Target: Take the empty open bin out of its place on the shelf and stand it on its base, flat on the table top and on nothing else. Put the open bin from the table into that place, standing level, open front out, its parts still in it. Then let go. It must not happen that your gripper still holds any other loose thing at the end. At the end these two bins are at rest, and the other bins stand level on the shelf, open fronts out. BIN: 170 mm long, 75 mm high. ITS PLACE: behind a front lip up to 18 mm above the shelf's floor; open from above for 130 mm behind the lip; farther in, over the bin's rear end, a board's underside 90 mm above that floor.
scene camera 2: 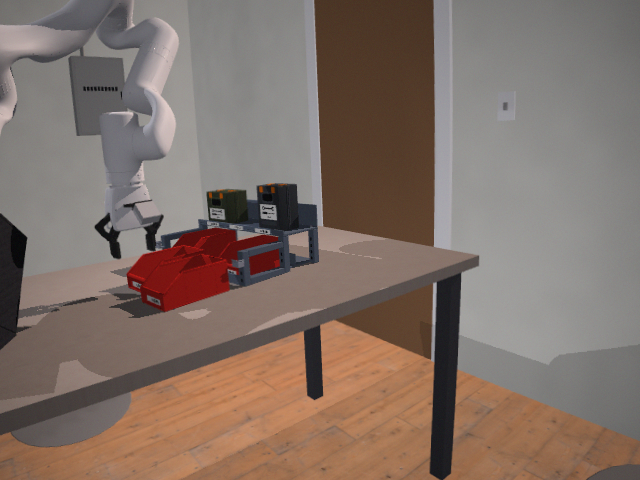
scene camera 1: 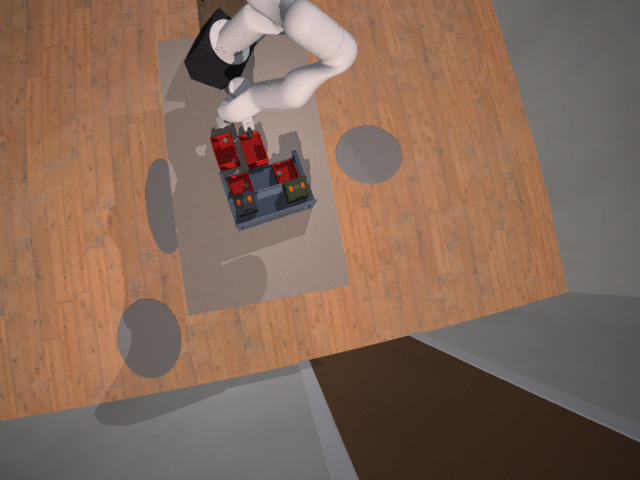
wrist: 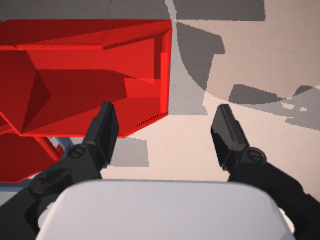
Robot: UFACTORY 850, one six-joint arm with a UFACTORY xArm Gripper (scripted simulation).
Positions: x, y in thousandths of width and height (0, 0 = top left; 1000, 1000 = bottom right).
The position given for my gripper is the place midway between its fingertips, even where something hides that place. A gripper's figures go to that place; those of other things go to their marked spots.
Labels:
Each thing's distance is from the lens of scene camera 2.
my gripper (scene camera 2: 210, 530): 1.12 m
green case (scene camera 2: 362, 432): 1.34 m
black case (scene camera 2: 434, 424): 1.16 m
The marked spots on the green case and the black case are 0.22 m apart.

